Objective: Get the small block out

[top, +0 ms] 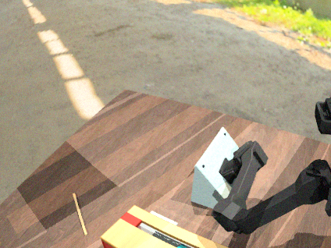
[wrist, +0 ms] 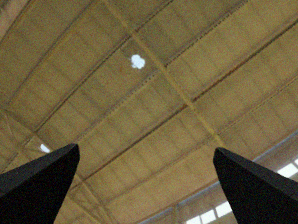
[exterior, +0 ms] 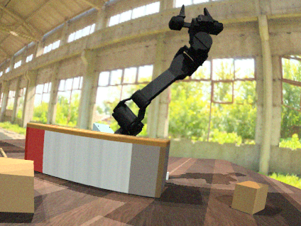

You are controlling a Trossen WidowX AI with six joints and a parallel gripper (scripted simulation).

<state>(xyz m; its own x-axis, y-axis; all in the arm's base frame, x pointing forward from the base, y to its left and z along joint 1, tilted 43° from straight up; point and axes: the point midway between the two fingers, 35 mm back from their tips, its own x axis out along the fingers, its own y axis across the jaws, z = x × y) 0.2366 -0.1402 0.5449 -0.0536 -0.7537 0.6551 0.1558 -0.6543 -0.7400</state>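
My gripper tip is now 6 cm short of the teal block, 27 cm to the left of it and 52 cm above it. The rest, counted from my gripper tip: box (5 cm ahead, 25 cm to the right, 54 cm below); thin wooden stick (2 cm ahead, 63 cm to the right, 60 cm below).
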